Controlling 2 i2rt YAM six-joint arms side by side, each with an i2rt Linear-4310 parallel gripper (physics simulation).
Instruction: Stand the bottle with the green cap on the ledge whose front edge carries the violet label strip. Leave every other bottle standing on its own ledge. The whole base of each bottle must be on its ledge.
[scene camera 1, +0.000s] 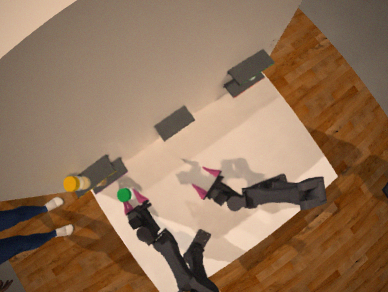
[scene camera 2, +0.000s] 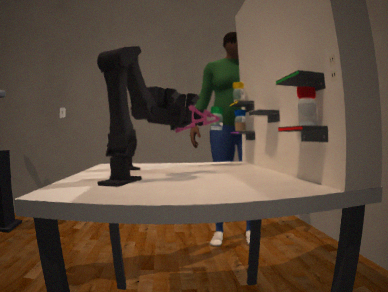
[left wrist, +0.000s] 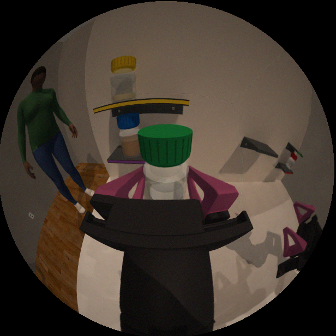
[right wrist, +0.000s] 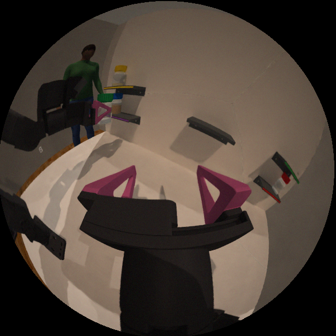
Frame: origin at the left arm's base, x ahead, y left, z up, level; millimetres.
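Seen in the pictures: left gripper, fingertip midpoint: (scene camera 2: 218, 119); right gripper, fingertip midpoint: (scene camera 1: 197, 175) (scene camera 2: 200, 121); left arm's base, link origin: (scene camera 1: 196, 247); right arm's base, link origin: (scene camera 1: 269, 185) (scene camera 2: 120, 182).
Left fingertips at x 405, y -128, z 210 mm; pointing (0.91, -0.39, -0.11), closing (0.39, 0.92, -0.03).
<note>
Offsets run from my left fingertips to a thing's middle. "spot": to the spot under its first point.
The green-capped bottle @[4 mm up, 6 mm back, 2 mm left] (scene camera 1: 124, 195) (scene camera 2: 216, 119) (left wrist: 165, 150) (right wrist: 105, 98) is upright in my left gripper (scene camera 1: 135, 201) (left wrist: 165, 169), which is shut on it in front of the wall, off the ledges. The violet-strip ledge (scene camera 1: 118, 178) (scene camera 2: 244, 133) (left wrist: 117, 154) (right wrist: 129, 118) is low on the wall, beyond the bottle. A blue-capped bottle @[0 mm up, 154 mm ahead, 33 mm left] (scene camera 2: 240, 120) (left wrist: 130, 137) stands on its left part in the left wrist view; the green-capped bottle hides the ledge's right part there. My right gripper (scene camera 1: 206, 181) (right wrist: 166, 168) is open and empty over the table.
The yellow-strip ledge @[81 mm up, 143 mm ahead, 4 mm left] (scene camera 1: 101, 169) (left wrist: 150, 108) with a yellow-capped bottle @[140 mm up, 154 mm ahead, 38 mm left] (scene camera 1: 71, 183) (left wrist: 123, 80) is above the violet-strip ledge. A plain ledge @[11 mm up, 30 mm back, 357 mm right] (scene camera 1: 174, 123) (right wrist: 210, 130) is mid-wall. A red-capped bottle @[0 mm up, 212 mm back, 753 mm right] (scene camera 2: 307, 107) stands on the red-strip ledge @[spot: 72 mm down, 174 mm back, 748 mm right] (scene camera 2: 315, 133), under the green-strip ledge @[81 mm up, 203 mm back, 717 mm right] (scene camera 2: 305, 80).
</note>
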